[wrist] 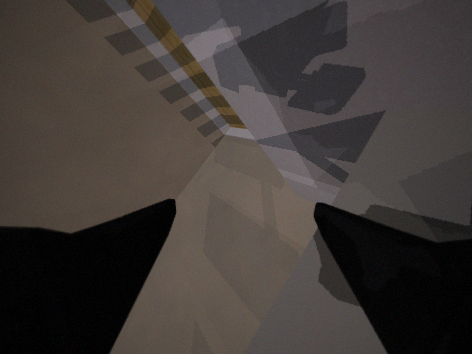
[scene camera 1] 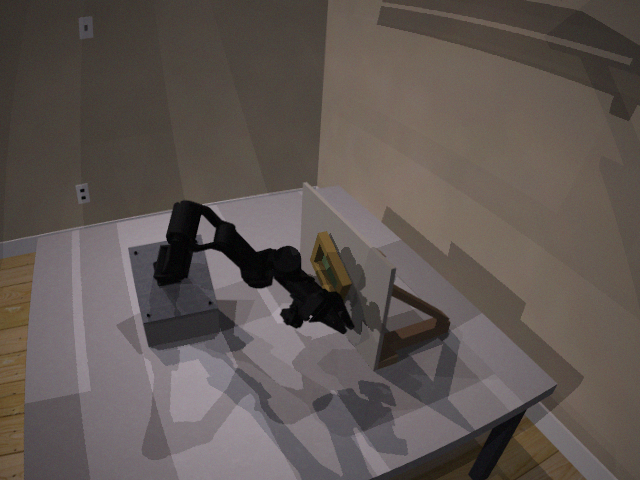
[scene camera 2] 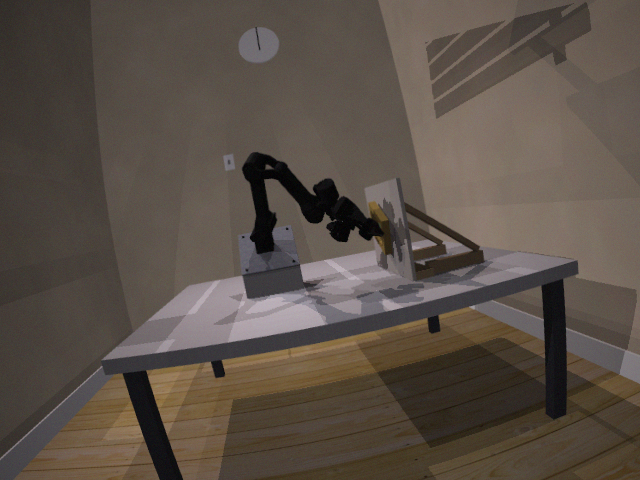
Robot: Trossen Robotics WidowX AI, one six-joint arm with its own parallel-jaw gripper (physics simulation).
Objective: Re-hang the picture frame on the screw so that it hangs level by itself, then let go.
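Seen in the pictures: gripper, fingertip midpoint: (wrist: 245, 207) (scene camera 1: 349, 330) (scene camera 2: 375, 228); arm's base, link origin: (scene camera 1: 167, 272) (scene camera 2: 264, 246).
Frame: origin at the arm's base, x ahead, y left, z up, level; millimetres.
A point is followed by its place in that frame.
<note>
The picture frame (scene camera 1: 336, 258) @[x 401, y -167, z 53 mm] (scene camera 2: 381, 219) @[x 389, y -224, z 27 mm], gold with a greenish picture, rests against the front face of the upright pale board (scene camera 1: 312, 211) @[x 421, y 20, z 89 mm] (scene camera 2: 404, 227) @[x 419, y -367, z -2 mm] (wrist: 295, 310) @[x 419, y -353, z 56 mm]. It is tilted, its end toward the scene cameras lower than its far end. The screw does not show; the frame's back is hidden. My gripper (scene camera 1: 349, 328) @[x 327, y -379, z 12 mm] (scene camera 2: 382, 233) @[x 327, y -379, z 12 mm] (wrist: 245, 207) @[x 327, y -379, z 12 mm] is open with nothing between its fingers. It is in front of the board, close to the frame's lower near end; whether it touches cannot be told. The frame does not show in the wrist view.
Brown wooden braces (scene camera 1: 413, 330) @[x 572, y -315, z -127 mm] (scene camera 2: 454, 263) @[x 580, y -331, z -148 mm] stand behind the board on the table (scene camera 1: 51, 428) @[x -381, y -295, z -165 mm] (scene camera 2: 206, 347) @[x -169, y -649, z -169 mm]. The arm's grey base block (scene camera 1: 180, 329) @[x 2, y -86, z -127 mm] (scene camera 2: 273, 283) @[x 8, y -86, z -129 mm] stands across from the board. A beige wall rises beyond the table.
</note>
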